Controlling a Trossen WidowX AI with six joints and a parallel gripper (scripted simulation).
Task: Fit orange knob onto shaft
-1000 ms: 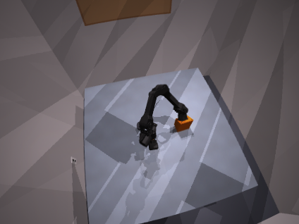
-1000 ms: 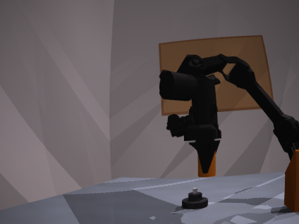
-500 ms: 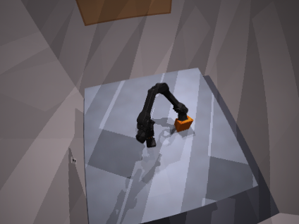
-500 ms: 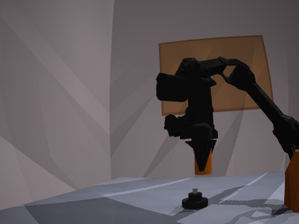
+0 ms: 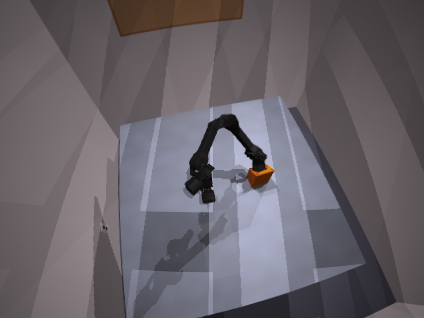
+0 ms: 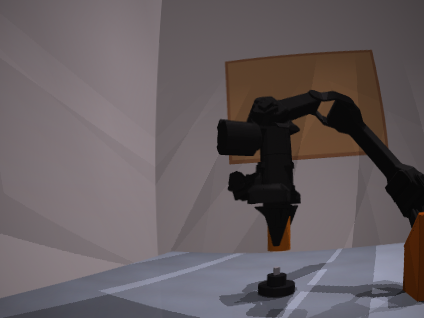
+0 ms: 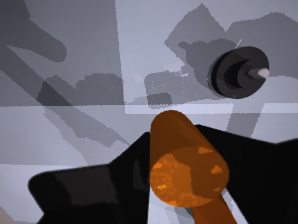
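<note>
Now: the pedestal 140 mm to the right of my gripper tip and 100 mm below it. The rest, counted from my gripper tip: orange knob (30 mm above).
</note>
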